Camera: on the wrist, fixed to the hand. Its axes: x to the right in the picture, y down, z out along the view.
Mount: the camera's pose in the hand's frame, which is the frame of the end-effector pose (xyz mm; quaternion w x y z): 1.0 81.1 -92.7 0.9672 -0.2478 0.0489 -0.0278
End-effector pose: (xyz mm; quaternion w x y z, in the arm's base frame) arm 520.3 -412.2 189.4 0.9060 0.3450 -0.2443 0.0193
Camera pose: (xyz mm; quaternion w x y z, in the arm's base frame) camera 544.5 -291.8 180.2 0.9743 0.1150 -0.1872 -0.0502
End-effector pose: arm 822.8 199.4 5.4 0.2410 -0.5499 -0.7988 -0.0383
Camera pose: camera 927.1 201.8 71.0 0.1348 -0.5675 -0.7666 -0.2686
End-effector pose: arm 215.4 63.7 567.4 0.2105 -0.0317 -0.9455 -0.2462
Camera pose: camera 263.2 90.4 677.7 0.2351 -0.0445 -0.8441 -0.4798
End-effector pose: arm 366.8 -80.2 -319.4 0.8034 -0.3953 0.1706 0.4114
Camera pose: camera 307.6 -123.3 -418.5 0.6821 -0.6062 0.0914 0.3985
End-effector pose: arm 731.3 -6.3 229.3 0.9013 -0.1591 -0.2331 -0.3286
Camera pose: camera 815.3 11.9 141.1 0.8346 -0.3547 -0.1044 -0.4084
